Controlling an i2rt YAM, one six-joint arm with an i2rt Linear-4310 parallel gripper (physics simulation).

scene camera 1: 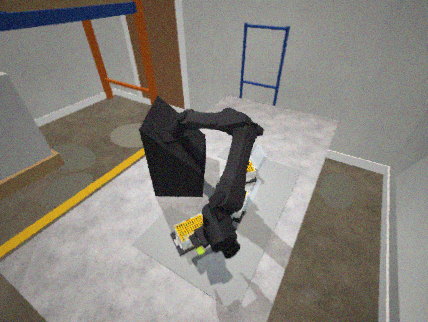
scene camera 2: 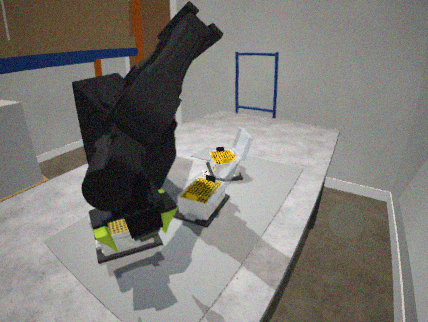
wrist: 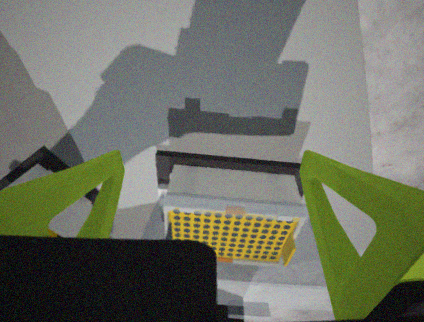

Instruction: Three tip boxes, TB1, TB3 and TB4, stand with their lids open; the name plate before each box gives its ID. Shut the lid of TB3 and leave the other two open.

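Pixels of known places: gripper, fingertip midpoint: (wrist: 212, 160); arm's base, link origin: (scene camera 1: 172, 133).
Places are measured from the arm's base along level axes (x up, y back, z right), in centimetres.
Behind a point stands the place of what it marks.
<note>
The near tip box (scene camera 1: 189, 227) (scene camera 2: 132, 243) @[x -25.0, y -34.0, z 19.1 cm] (wrist: 235, 235) @[x -16.6, y -37.2, z 20.6 cm] is white with a yellow rack, on a dark base. Its lid is hard to make out; pale clear surfaces show beyond the rack in the wrist view. My gripper (scene camera 2: 139, 237) @[x -17.9, y -42.0, z 20.3 cm] (wrist: 212, 160) @[x -17.9, y -42.0, z 20.3 cm] is open and empty, its green fingers apart at either side of this box. The middle box (scene camera 2: 202, 195) @[x -21.6, y -35.0, z -2.6 cm] has a clear lid (scene camera 2: 231, 171) @[x -14.1, y -41.1, z -7.0 cm] raised at its back right. The far box (scene camera 1: 251, 168) @[x -21.8, y -26.9, z -25.9 cm] (scene camera 2: 223, 160) @[x -20.3, y -26.3, z -21.1 cm] has its clear lid (scene camera 1: 258, 154) @[x -16.5, y -26.5, z -31.9 cm] (scene camera 2: 243, 142) @[x -16.7, y -26.7, z -31.6 cm] standing up. No ID on a name plate can be read.
The boxes stand on a grey mat (scene camera 1: 280, 190) @[x -27.3, y -43.6, z -27.2 cm] (scene camera 2: 272, 190) @[x -27.3, y -43.4, z -25.4 cm] on the pale table (scene camera 1: 75, 270) @[x -27.6, y -7.9, z 55.4 cm] (scene camera 2: 305, 140) @[x -27.6, y -31.6, z -80.5 cm]. The middle box is close beside the gripper, and its dark base (wrist: 44, 154) @[x -26.5, y -39.7, z 1.4 cm] shows at the wrist view's left. The arm hides much of the boxes in scene view 1.
</note>
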